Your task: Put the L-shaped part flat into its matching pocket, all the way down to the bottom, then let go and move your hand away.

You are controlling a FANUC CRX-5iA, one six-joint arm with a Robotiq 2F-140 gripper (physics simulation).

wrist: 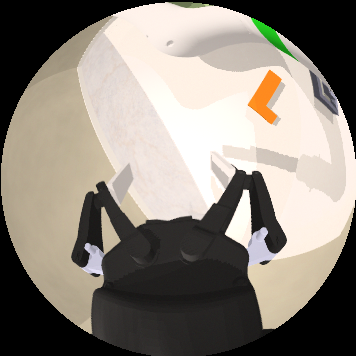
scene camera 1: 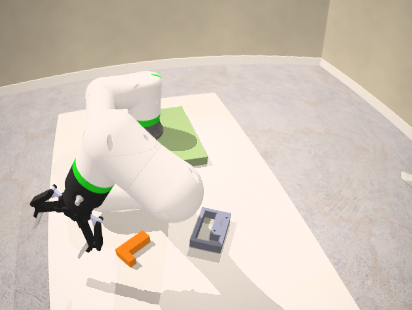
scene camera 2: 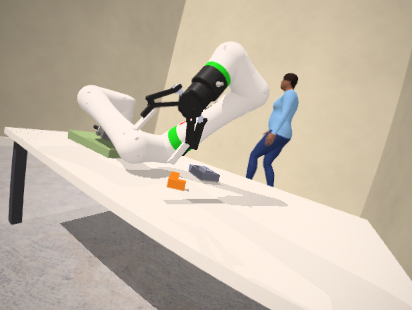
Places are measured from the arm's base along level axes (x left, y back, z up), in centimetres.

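Pixels of known places: gripper, fingertip midpoint: (wrist: 169, 164) (scene camera 1: 57, 239) (scene camera 2: 153, 147).
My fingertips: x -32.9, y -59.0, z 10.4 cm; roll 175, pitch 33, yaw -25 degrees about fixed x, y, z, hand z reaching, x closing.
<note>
Ahead of a thing's pixels: the offset from my fingertips to its top centre. Level surfaces: height alone.
The orange L-shaped part @(dx +20.6, dy +4.4, dz -11.4 cm) (scene camera 1: 134, 245) (scene camera 2: 176, 183) (wrist: 265, 92) lies flat on the table. The grey-blue block @(dx +43.2, dy +6.7, dz -10.7 cm) (scene camera 1: 221, 225) (scene camera 2: 205, 174) (wrist: 316, 89) with the L-shaped pocket lies flat to its right in scene camera 1; the pocket is empty there. In the wrist view the block is partly cut off at the upper right edge. My gripper (scene camera 1: 60, 236) (scene camera 2: 159, 138) (wrist: 169, 164) is open wide, with nothing between its fingers. It hangs tilted above the table's left edge in scene camera 1, to the left of the orange part and apart from it.
The white arm stands on a green base plate (scene camera 1: 195, 156) (scene camera 2: 90, 142) at the far end of the white table @(dz -14.4 cm) (scene camera 1: 275, 250) (scene camera 2: 300, 240). Its bent elbow hangs close behind the block in scene camera 1. A person (scene camera 2: 283, 115) in blue stands beyond the table.
</note>
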